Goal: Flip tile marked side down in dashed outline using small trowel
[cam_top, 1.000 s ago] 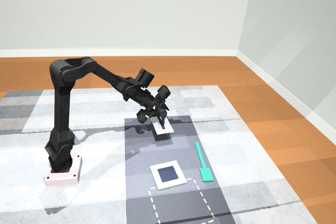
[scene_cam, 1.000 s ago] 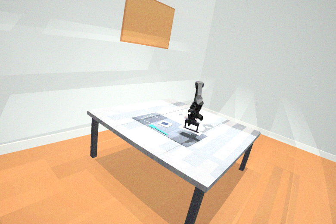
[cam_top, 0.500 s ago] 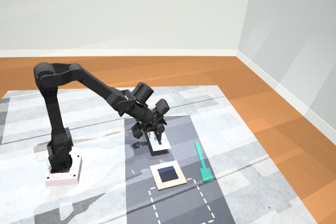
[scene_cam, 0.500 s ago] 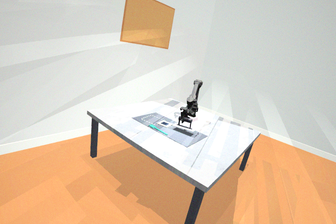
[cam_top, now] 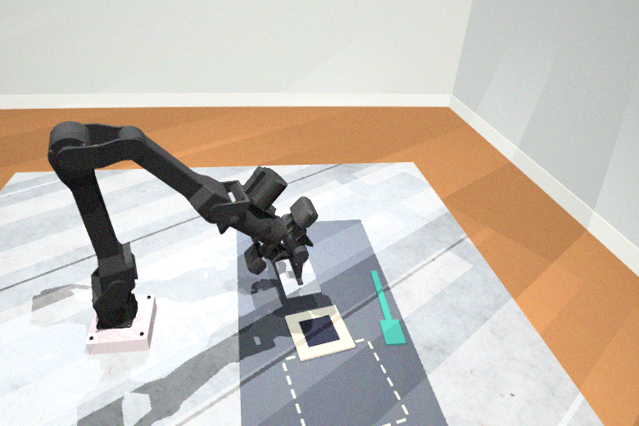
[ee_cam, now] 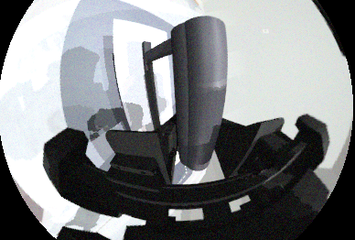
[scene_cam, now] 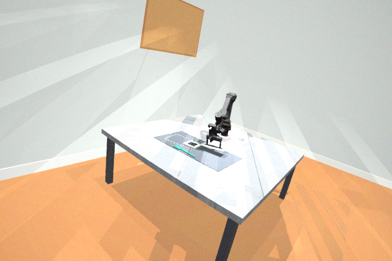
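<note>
Now: the dark mat 110 mm below my gripper tip, 90 mm to the right of it and 20 mm ahead of it. Also, from my gripper tip: teal trowel: 160 mm ahead, 110 mm to the right, 90 mm below; tile: 150 mm to the right, 90 mm below, 10 mm ahead.
</note>
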